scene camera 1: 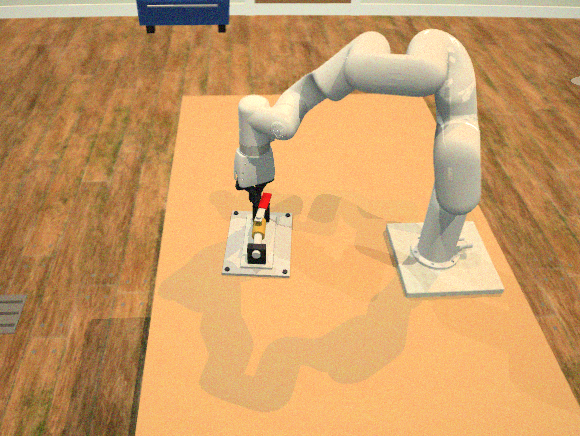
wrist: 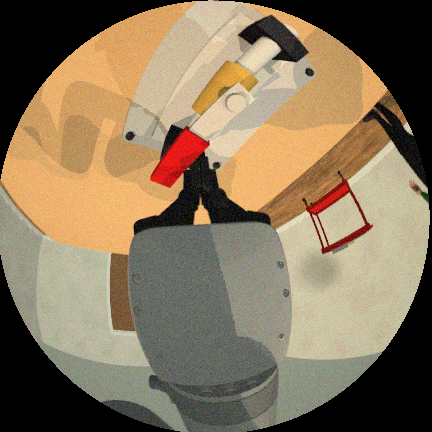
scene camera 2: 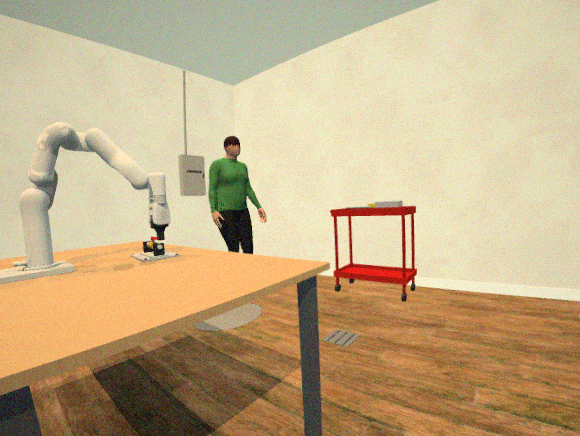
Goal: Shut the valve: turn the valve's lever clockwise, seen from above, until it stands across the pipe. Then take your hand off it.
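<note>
The valve's lever [scene camera 1: 265,201] [wrist: 180,157] has a red grip. It stands at a small angle to the white pipe [scene camera 1: 258,239] [wrist: 260,52], its red end swung a little to the right in scene camera 1. The brass valve body [scene camera 1: 258,228] [wrist: 220,87] sits below the lever's pivot, on a pale mounting plate [scene camera 1: 231,255] [wrist: 150,100]. My gripper [scene camera 1: 255,207] [scene camera 2: 160,236] [wrist: 198,166] is shut and empty. Its fingers are low, close beside the red grip, on its left in scene camera 1. Whether they touch it is hard to tell.
Black pipe supports [scene camera 1: 256,253] [wrist: 290,40] stand at the pipe's ends. The arm's base plate [scene camera 1: 415,287] is to the right on the table [scene camera 1: 185,360] [scene camera 2: 150,305]. Beyond the table are a person in green [scene camera 2: 230,185] and a red trolley [scene camera 2: 372,212].
</note>
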